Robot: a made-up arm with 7 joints. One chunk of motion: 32 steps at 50 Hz.
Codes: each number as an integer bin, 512 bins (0 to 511) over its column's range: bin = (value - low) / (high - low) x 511, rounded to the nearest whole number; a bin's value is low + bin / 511 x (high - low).
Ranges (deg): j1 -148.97..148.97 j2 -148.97..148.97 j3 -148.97..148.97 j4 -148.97..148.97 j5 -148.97..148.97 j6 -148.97..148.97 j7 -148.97..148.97
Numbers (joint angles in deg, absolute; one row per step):
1: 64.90 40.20 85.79 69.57 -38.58 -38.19 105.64
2: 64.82 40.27 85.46 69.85 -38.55 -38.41 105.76
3: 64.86 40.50 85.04 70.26 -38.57 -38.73 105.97
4: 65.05 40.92 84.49 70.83 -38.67 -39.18 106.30
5: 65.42 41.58 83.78 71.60 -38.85 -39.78 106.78
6: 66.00 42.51 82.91 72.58 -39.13 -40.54 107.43
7: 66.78 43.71 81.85 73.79 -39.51 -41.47 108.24
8: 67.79 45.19 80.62 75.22 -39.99 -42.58 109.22
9: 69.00 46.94 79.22 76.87 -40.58 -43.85 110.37
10: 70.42 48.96 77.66 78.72 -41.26 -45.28 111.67
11: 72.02 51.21 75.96 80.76 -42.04 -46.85 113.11
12: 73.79 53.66 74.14 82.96 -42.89 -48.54 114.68
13: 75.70 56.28 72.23 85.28 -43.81 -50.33 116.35
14: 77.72 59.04 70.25 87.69 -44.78 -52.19 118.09
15: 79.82 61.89 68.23 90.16 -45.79 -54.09 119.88
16: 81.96 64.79 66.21 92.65 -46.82 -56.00 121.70
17: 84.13 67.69 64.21 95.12 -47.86 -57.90 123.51
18: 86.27 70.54 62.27 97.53 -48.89 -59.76 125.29
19: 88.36 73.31 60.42 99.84 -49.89 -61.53 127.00
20: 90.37 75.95 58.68 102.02 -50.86 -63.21 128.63
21: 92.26 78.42 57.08 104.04 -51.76 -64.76 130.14
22: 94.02 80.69 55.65 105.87 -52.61 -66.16 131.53
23: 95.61 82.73 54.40 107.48 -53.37 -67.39 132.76
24: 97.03 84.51 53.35 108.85 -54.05 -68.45 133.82
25: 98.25 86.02 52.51 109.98 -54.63 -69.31 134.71
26: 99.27 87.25 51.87 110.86 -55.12 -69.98 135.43
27: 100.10 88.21 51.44 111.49 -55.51 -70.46 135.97
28: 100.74 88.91 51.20 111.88 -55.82 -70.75 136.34
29: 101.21 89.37 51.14 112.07 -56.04 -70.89 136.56
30: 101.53 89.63 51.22 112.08 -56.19 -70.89 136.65
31: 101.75 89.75 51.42 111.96 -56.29 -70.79 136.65
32: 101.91 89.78 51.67 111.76 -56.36 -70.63 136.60
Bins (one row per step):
1: 367 324 403 375 189 190 437
2: 367 325 402 375 189 190 437
3: 367 325 401 376 189 189 437
4: 367 326 400 377 189 188 438
5: 368 327 399 378 189 187 439
6: 369 328 398 380 188 186 440
7: 370 330 396 382 188 184 441
8: 372 333 394 385 187 182 443
9: 374 336 391 387 186 180 445
10: 376 339 389 391 185 178 447
11: 379 343 386 394 183 175 449
12: 382 348 383 398 182 172 452
13: 385 352 379 402 180 169 455
14: 389 357 376 406 179 166 458
15: 392 362 373 410 177 163 461
16: 396 367 369 414 175 159 464
17: 400 372 366 419 173 156 467
18: 403 376 362 423 172 153 470
19: 407 381 359 427 170 150 473
20: 410 386 356 430 168 147 476
21: 414 390 353 434 167 144 479
22: 417 394 351 437 165 142 481
23: 419 397 349 440 164 140 483
24: 422 400 347 442 163 138 485
25: 424 403 346 444 162 137 487
26: 426 405 344 446 161 135 488
27: 427 407 344 447 160 135 489
28: 428 408 343 447 160 134 489
29: 429 409 343 448 159 134 490
30: 430 409 343 448 159 134 490
31: 430 409 344 448 159 134 490
32: 430 409 344 447 159 134 490

